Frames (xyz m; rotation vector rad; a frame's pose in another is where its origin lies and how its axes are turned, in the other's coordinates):
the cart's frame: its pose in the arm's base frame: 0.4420 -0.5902 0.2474 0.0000 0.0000 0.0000
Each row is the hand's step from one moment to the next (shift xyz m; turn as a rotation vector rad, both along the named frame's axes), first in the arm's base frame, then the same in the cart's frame.
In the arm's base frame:
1: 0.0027 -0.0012 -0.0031 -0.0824 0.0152 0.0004
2: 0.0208 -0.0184 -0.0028 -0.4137 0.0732 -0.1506
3: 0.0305 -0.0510 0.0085 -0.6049 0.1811 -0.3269
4: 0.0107 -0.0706 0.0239 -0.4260 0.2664 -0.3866
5: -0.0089 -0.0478 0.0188 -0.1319 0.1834 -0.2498
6: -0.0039 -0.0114 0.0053 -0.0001 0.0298 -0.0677
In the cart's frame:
1: 0.0027 -0.0012 -0.0031 -0.0824 0.0152 0.0004
2: 0.0208 -0.0184 -0.0028 -0.4137 0.0732 -0.1506
3: 0.0305 -0.0510 0.0085 -0.6049 0.1811 -0.3269
4: 0.0107 -0.0706 0.0239 -0.4260 0.2664 -0.3866
5: -0.0089 -0.0478 0.0188 -0.1319 0.1834 -0.2498
6: -0.0039 -0.0114 0.0053 -0.0001 0.0298 -0.0677

